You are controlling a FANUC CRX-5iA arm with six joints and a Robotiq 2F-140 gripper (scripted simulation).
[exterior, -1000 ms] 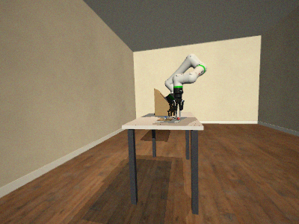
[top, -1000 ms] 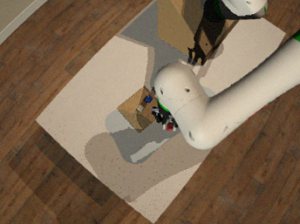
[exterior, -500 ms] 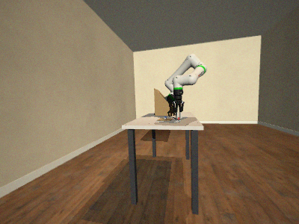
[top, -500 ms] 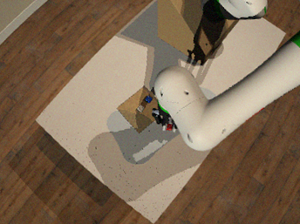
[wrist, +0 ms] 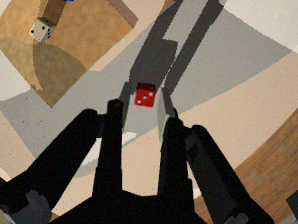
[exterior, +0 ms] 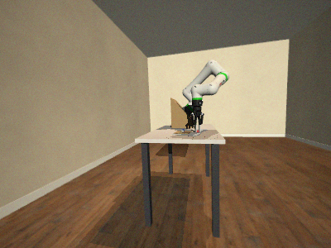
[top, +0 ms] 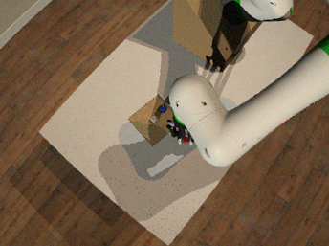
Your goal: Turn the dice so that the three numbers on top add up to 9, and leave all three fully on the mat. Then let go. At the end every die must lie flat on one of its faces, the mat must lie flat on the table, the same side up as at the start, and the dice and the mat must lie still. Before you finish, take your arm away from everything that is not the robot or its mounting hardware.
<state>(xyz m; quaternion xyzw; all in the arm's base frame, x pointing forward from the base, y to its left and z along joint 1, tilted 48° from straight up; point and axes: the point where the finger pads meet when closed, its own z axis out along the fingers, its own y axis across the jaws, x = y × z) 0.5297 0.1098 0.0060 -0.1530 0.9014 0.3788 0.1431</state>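
The red die lies 3 cm below my hand. From my hand the other things lie so: white die (1 cm behind, 14 cm to the right, 2 cm below); mat (1 cm behind, 14 cm to the right, 3 cm below); blue die (6 cm behind, 13 cm to the right, 2 cm below).
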